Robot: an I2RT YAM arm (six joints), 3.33 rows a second.
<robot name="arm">
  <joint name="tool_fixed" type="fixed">
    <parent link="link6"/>
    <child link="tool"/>
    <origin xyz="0 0 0" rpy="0 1.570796 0"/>
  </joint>
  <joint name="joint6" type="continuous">
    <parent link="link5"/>
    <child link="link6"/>
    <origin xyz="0.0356 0 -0.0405"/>
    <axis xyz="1 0 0"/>
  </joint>
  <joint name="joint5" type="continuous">
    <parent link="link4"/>
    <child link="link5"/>
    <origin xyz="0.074 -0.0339 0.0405"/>
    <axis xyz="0 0 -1"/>
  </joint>
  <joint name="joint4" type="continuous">
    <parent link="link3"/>
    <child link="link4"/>
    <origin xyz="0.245 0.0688 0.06"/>
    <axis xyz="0 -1 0"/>
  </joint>
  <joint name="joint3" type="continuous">
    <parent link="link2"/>
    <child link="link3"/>
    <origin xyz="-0.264 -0.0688 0"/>
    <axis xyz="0 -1 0"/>
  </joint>
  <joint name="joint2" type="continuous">
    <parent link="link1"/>
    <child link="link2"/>
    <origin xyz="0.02 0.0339 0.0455"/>
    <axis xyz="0 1 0"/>
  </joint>
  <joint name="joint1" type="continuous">
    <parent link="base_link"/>
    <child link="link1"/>
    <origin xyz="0 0 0.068"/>
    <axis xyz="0 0 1"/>
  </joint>
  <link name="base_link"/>
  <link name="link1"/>
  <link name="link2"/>
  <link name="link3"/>
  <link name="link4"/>
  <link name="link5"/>
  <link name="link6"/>
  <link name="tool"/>
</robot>
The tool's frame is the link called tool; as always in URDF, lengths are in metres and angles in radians. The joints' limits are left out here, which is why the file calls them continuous.
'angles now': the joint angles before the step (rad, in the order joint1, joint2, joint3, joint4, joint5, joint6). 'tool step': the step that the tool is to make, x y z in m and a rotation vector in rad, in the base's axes. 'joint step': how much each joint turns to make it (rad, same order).
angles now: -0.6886 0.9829 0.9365 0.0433 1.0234 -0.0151
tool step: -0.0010 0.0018 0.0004 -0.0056 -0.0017 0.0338
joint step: 0.0006 -0.0122 -0.0070 0.0047 -0.0332 -0.0060
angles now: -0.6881 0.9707 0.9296 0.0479 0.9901 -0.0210
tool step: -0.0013 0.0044 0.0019 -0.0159 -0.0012 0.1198
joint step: 0.0001 -0.0293 -0.0129 0.0071 -0.1199 -0.0155
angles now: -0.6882 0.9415 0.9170 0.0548 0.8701 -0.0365
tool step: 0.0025 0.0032 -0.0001 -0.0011 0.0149 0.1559
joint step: 0.0009 -0.0162 -0.0048 -0.0162 -0.1552 -0.0085
